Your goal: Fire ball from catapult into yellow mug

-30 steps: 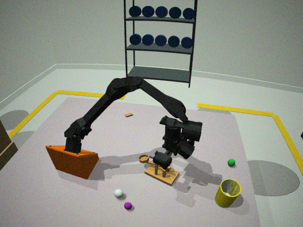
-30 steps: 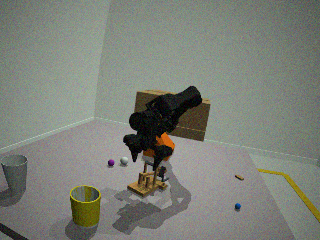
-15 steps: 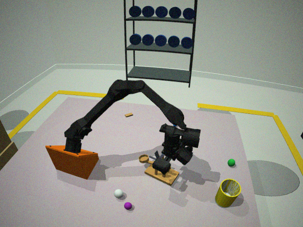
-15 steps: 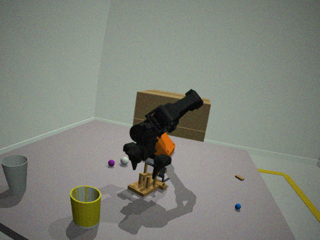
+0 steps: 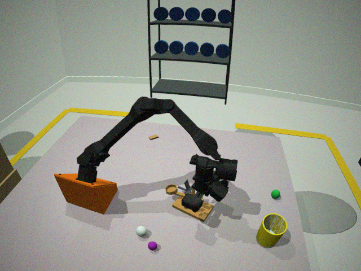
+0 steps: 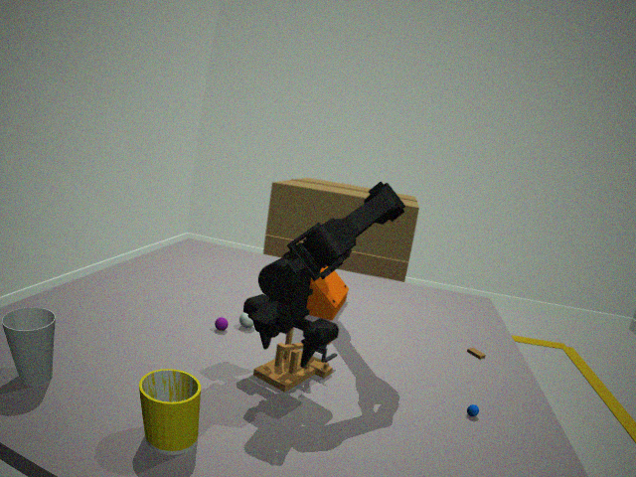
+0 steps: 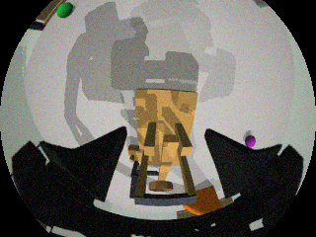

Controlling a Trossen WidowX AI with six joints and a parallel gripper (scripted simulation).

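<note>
The purple ball is 16 cm behind my gripper tip, 18 cm to the right of it and 3 cm below it. Also, from my gripper tip: wooden catapult: 6 cm behind, 5 cm to the left; then yellow mug: 25 cm ahead, 13 cm to the right, 2 cm below; then white ball: 20 cm behind, 13 cm to the right, 3 cm below.
</note>
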